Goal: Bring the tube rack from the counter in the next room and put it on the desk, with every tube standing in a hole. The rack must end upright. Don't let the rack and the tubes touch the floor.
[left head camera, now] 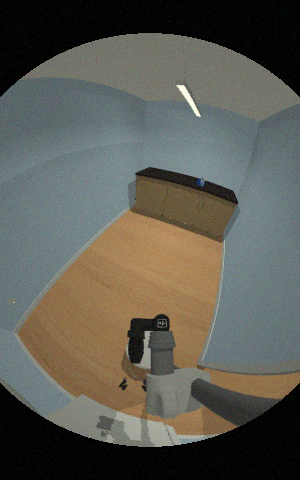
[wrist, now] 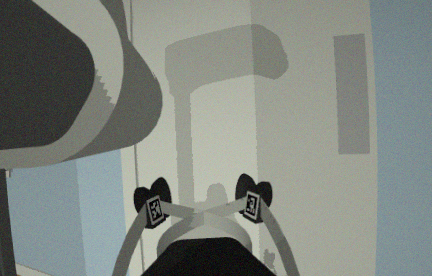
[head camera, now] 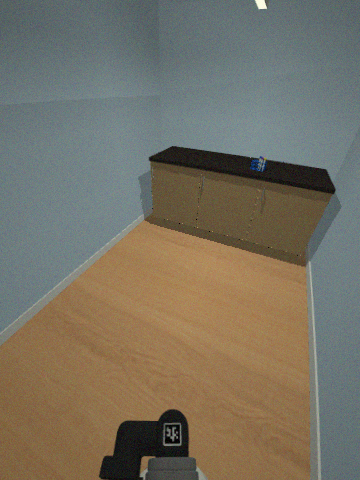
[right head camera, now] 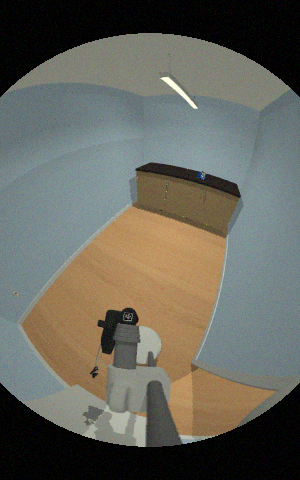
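Where they show: gripper, between the fingertips: (left head camera: 134, 391) (wrist: 203, 191) (right head camera: 103, 380); robot's base, origin of its link: (left head camera: 146, 349) (right head camera: 140, 343).
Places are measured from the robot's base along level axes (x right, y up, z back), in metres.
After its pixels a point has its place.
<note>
The tube rack (head camera: 258, 164) {x 0.813, y 0.931, z -2.093 m} (left head camera: 200, 182) (right head camera: 201, 175) {x 0.821, y 0.926, z -2.088 m} is a small blue shape on the dark top of the counter (head camera: 210, 161) {x 0.376, y 0.882, z -2.303 m} (left head camera: 170, 176) {x 0.341, y 0.882, z -2.302 m} (right head camera: 170, 169) {x 0.346, y 0.882, z -2.385 m}, right of its middle, at the far end of the room. Its separate tubes are too small to make out. My gripper (wrist: 203, 191) {x -0.093, y 0.949, z 0.140 m} (left head camera: 134, 385) {x -0.093, y 0.949, z 0.140 m} is open, with its two dark fingertips apart and nothing between them. It is far from the counter, close to the robot. The desk does not show in these views.
A pale panel (wrist: 310, 200) {x -0.477, y 0.747, z 0.789 m} with the arm's shadow on it fills much of the wrist view. Blue walls (head camera: 60, 175) {x -0.886, y 0.946, z -1.648 m} (left head camera: 60, 225) {x -1.118, y 0.628, z -1.167 m} (right head camera: 60, 220) {x -1.118, y 0.662, z -1.167 m} stand on both sides of the wood floor (head camera: 200, 310) {x 0.238, y -0.028, z -1.118 m}. At lower right a wall end (left head camera: 250, 369) {x 0.555, y 0.833, z 0.229 m} (right head camera: 235, 376) {x 0.557, y 0.818, z 0.226 m} juts out beside the robot.
</note>
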